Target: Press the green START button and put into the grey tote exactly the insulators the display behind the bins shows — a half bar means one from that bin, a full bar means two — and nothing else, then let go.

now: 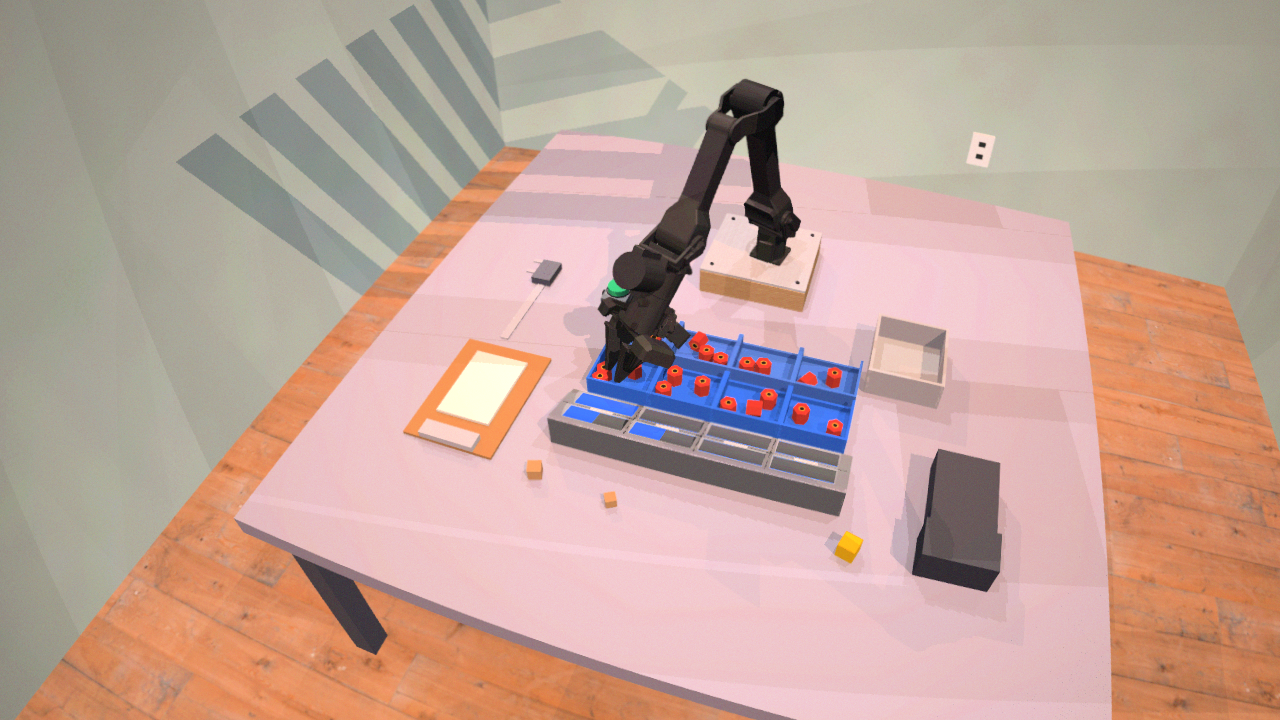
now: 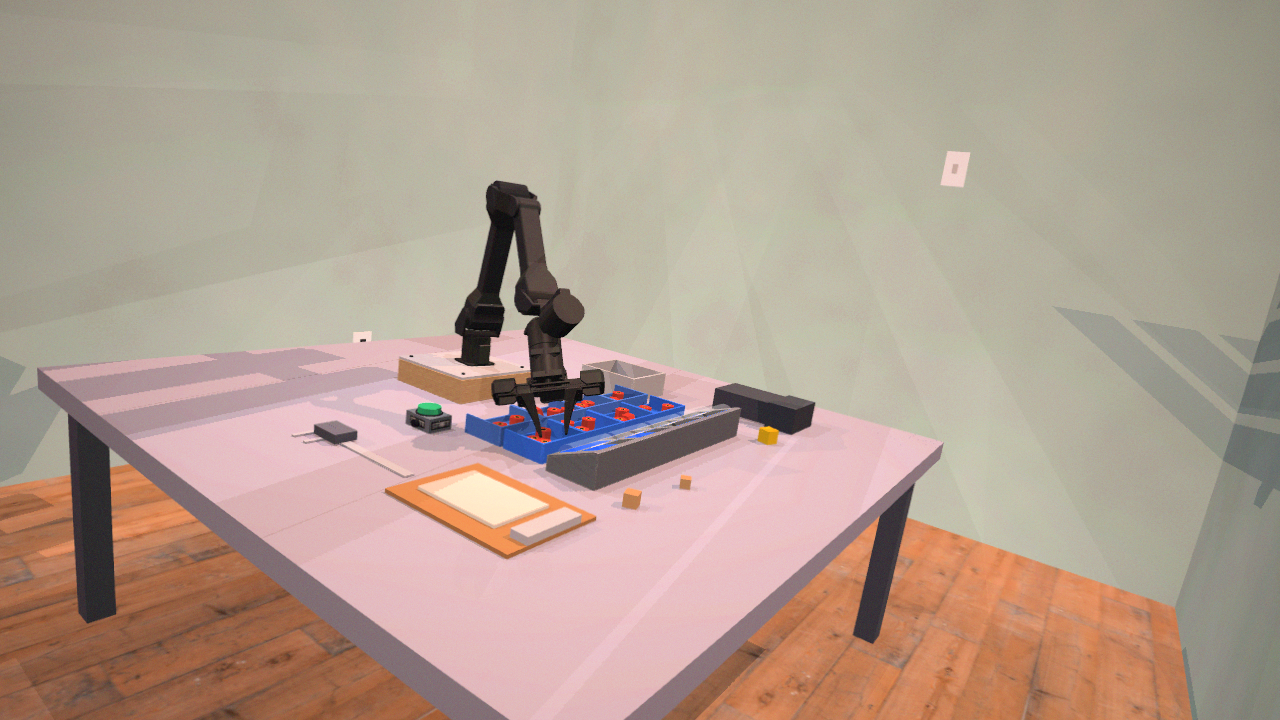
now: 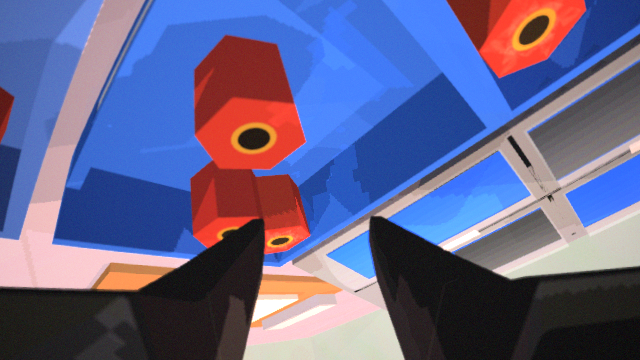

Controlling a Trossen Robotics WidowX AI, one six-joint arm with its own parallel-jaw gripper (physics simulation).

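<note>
The green START button (image 1: 617, 288) (image 2: 429, 409) stands left of the blue bins (image 1: 778, 430) (image 2: 524, 445), which hold red insulators. The display (image 1: 698, 465) (image 2: 644, 461) shows, in its leftmost column, a full blue upper bar and a half blue lower bar. Its second column has a half blue lower bar; the other bars are dark. My gripper (image 1: 614, 374) (image 2: 554, 435) (image 3: 317, 229) is open and empty at the leftmost display-side bin. Three insulators (image 3: 250, 132) stand there, two of them close together beside one fingertip. The grey tote (image 1: 904, 386) (image 2: 640, 383) shows a bare floor.
An orange clipboard (image 1: 514, 394) (image 2: 447, 510) lies left of the display. A dark plug (image 1: 546, 272) (image 2: 335, 432) is behind it. Small orange cubes (image 1: 534, 469) (image 2: 631, 498), a yellow cube (image 1: 848, 546) (image 2: 768, 435) and a black block (image 1: 962, 510) (image 2: 760, 406) are around the display.
</note>
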